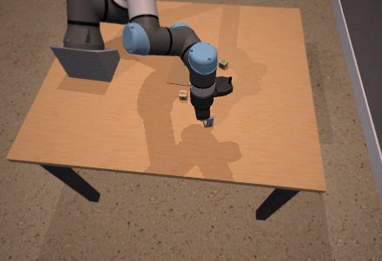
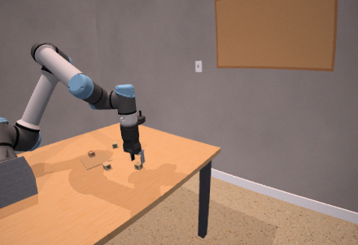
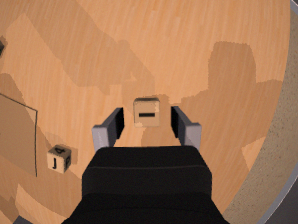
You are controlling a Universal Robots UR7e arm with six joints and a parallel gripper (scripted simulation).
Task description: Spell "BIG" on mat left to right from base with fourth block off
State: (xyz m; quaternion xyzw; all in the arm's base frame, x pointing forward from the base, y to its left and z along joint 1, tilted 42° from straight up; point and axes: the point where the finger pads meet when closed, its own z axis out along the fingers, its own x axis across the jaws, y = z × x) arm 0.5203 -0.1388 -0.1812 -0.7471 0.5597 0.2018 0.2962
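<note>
Right now the tan mat is 240 mm to the left of my hand, 110 mm behind it and 50 mm below it. Round my hand: B block (290 mm to the left, 120 mm behind, 40 mm below).
</note>
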